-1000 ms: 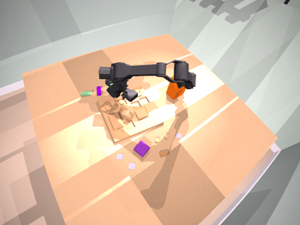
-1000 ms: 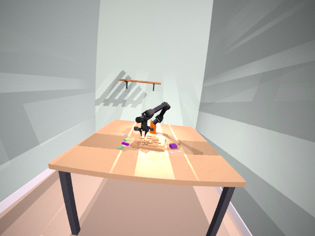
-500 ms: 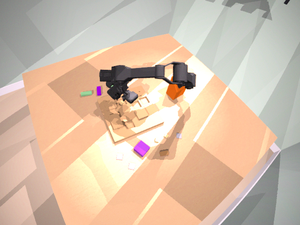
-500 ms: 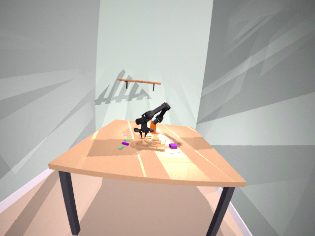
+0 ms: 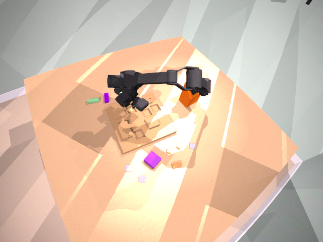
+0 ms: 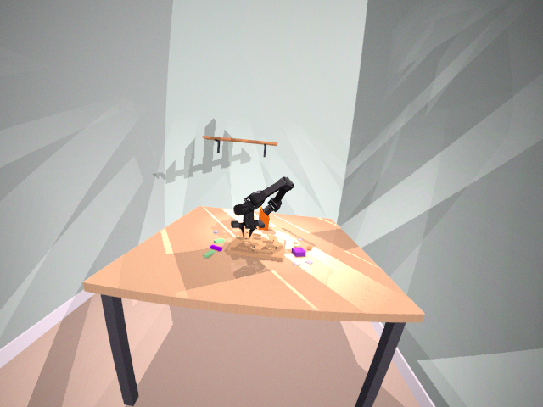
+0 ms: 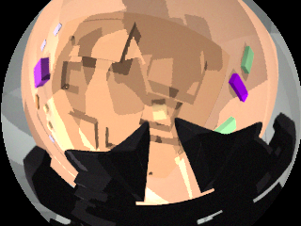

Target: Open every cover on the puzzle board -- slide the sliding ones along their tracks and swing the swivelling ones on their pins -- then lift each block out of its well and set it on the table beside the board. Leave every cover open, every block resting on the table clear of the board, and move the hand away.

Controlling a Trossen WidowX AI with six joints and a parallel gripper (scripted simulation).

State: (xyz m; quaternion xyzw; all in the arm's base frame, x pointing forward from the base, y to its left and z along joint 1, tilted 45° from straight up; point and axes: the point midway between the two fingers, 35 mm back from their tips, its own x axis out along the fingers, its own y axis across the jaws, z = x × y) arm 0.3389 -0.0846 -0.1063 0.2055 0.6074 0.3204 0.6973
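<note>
The tan puzzle board is 6 cm to the left of my gripper tip and 3 cm below it. Also, from my gripper tip: orange block: 38 cm to the left, 4 cm below, 1 cm ahead; then purple block: 16 cm to the right, 6 cm ahead, 4 cm below; then mint-green block: 19 cm to the right, 13 cm ahead, 4 cm below.
</note>
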